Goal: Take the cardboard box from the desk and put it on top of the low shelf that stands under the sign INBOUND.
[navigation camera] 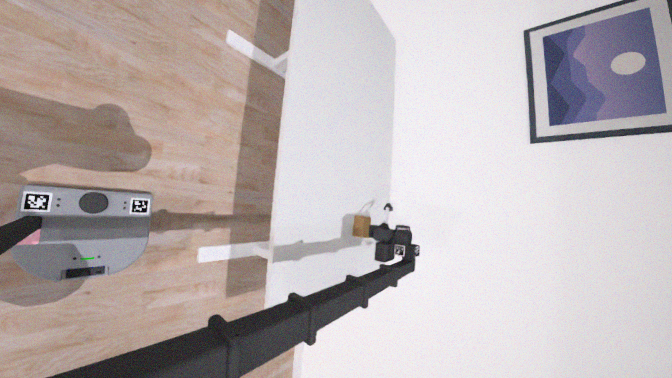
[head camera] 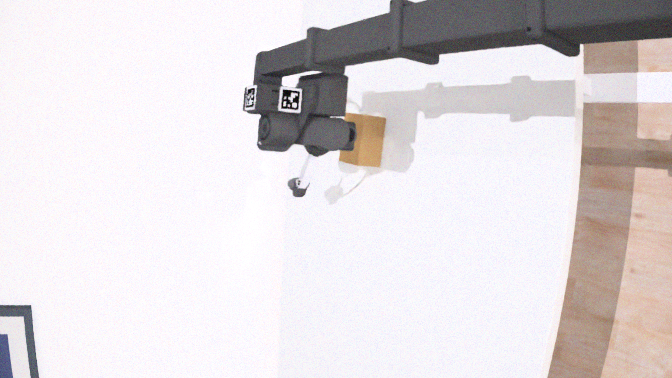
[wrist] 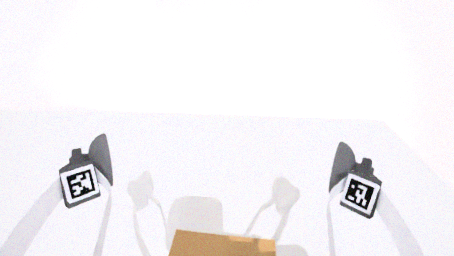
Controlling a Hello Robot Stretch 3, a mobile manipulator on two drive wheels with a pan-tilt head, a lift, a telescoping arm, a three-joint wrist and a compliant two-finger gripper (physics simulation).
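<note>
The cardboard box is a plain orange-brown block on the white desk. The wrist covers part of it in the head view, and the wrist view shows its top part at the bottom edge. My gripper is open, with its fingers wide apart and nothing between the tips. It is raised above the desk, its tips beyond the box and toward the wall. One fingertip shows beside the wrist; the other is hidden in these two views. The low shelf and the sign INBOUND do not show.
My extended arm reaches across the desk to near the white wall. A framed picture hangs on it. My base stands on the wood floor in front of the desk.
</note>
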